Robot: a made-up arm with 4 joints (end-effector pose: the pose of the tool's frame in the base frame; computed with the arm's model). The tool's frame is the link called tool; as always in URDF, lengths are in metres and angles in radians. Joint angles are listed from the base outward.
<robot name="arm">
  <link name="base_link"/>
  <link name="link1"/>
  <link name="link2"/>
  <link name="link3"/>
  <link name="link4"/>
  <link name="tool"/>
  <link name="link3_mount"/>
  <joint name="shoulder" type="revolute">
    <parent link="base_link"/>
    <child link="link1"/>
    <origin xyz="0.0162 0.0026 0.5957" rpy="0 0 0"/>
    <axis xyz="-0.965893 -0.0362 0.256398"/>
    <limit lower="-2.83" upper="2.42"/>
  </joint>
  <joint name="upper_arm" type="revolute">
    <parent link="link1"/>
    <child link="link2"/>
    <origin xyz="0.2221 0.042 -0.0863" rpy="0 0 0"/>
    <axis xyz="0 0 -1"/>
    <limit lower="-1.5" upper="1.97"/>
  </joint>
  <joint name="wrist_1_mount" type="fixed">
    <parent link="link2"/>
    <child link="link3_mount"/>
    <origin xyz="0.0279 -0.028 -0.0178" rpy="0 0 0"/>
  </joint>
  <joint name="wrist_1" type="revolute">
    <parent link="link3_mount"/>
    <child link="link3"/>
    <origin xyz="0.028 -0.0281 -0.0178" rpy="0 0 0"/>
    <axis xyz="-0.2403 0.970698 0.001"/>
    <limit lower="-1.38" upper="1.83"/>
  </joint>
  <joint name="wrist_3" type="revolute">
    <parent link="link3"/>
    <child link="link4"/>
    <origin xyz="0.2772 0.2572 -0.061" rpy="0 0 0"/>
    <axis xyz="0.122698 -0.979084 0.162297"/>
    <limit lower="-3" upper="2.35"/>
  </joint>
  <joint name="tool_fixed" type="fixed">
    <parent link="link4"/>
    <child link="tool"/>
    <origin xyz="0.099 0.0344 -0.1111" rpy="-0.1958 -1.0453 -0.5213"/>
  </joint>
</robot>
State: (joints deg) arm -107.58 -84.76 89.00 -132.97
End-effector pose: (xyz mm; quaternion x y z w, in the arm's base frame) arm 155.2 285.1 634.0 -0.5818 0.2248 0.4279 0.6542
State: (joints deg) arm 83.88 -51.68 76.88 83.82
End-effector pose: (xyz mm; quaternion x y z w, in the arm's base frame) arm 242.3 -458.3 227.8 -0.3610 -0.2510 0.6284 0.6417
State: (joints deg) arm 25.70 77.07 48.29 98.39
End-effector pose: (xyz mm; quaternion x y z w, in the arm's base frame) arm 581.2 -293.5 306.7 -0.4555 -0.7533 -0.4017 0.2526
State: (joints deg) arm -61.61 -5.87 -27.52 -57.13
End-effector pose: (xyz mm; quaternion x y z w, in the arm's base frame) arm 643.6 177.1 677.3 0.1743 -0.0371 -0.4134 0.8930
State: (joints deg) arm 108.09 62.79 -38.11 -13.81
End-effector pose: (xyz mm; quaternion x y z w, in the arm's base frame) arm 647.6 238.3 639.0 -0.4553 -0.8865 0.0371 0.0732
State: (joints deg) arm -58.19 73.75 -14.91 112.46
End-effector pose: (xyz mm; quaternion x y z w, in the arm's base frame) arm 513.9 -267.8 351.7 -0.4700 -0.6574 -0.5886 0.0232
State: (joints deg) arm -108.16 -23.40 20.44 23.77
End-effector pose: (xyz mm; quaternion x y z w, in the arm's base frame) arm 700.7 150.7 880.7 0.4987 -0.2079 -0.6211 0.5677
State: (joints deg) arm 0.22 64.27 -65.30 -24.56
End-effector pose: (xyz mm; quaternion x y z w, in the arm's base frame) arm 581.4 -172.0 735.8 -0.3650 -0.5568 -0.6688 0.3307
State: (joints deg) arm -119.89 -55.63 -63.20 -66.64
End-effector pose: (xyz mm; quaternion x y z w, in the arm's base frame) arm 310.4 -268.3 837.4 0.6833 -0.2685 -0.5017 0.4576
